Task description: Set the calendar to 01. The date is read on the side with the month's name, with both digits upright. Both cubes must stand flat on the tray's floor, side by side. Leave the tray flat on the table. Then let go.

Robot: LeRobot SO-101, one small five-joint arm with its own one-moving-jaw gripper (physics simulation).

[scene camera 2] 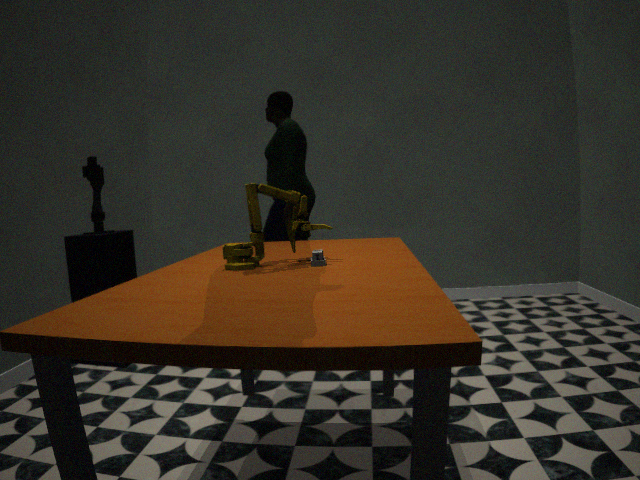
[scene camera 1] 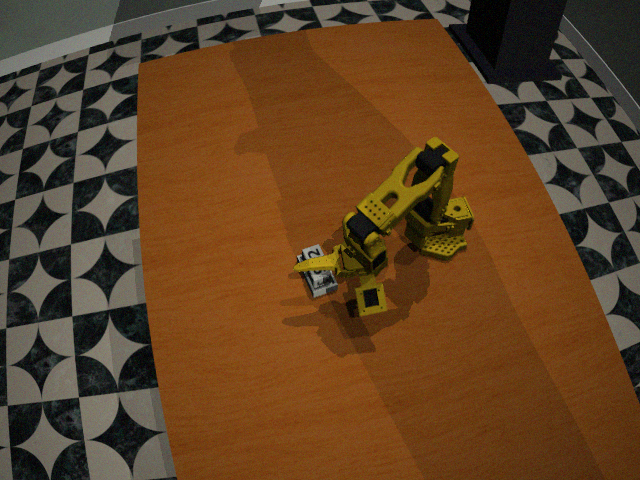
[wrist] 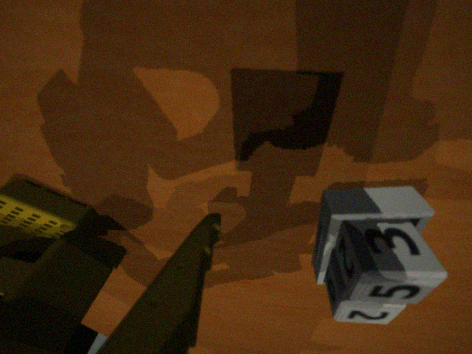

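Note:
The small grey tray (scene camera 1: 325,291) (scene camera 2: 318,262) (wrist: 398,200) is on the table with number cubes in it. In the wrist view one cube (wrist: 417,262) shows a 3 and a 5, and a shaded digit on its left side. The other cube (wrist: 370,314) shows a 2 on its end, partly behind the first. A 2 also faces up in scene camera 1. The month's name cannot be read, and whether both cubes are flat is unclear. My gripper (scene camera 1: 320,270) (scene camera 2: 312,239) is fully open above and beside the tray; one notched jaw shows in the wrist view, left of the tray.
The wooden table (scene camera 1: 232,387) (scene camera 2: 258,320) carries the arm's yellow base (scene camera 1: 442,242) (scene camera 2: 241,258). Arm shadows fall across the table around the tray. A person (scene camera 2: 286,155) stands beyond the table, and a dark pedestal (scene camera 2: 100,263) stands at the left.

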